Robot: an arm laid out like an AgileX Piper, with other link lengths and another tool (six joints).
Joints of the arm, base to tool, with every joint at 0 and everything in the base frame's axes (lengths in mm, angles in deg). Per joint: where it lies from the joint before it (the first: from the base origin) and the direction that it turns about. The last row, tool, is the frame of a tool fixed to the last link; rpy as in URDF.
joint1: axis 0 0 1 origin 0 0 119.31
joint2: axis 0 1 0 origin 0 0 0
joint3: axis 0 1 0 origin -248.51 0 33.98
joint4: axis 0.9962 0 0.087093 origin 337.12 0 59.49
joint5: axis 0 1 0 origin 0 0 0
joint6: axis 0.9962 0 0.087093 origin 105.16 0 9.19
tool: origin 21.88 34 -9.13 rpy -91.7 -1.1 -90.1
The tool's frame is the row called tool.
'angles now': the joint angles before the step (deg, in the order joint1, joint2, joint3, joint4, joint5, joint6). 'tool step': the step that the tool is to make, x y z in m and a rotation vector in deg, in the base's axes. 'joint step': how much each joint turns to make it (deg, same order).
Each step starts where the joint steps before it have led.
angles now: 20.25, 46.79, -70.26, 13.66, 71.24, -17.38
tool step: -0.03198, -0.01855, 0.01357, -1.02, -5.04, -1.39
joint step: -0.11, -6.82, 0.80, -2.98, 1.68, 0.04
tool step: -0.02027, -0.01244, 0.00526, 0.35, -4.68, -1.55
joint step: -0.40, -5.46, 1.79, -1.71, -0.86, 0.03
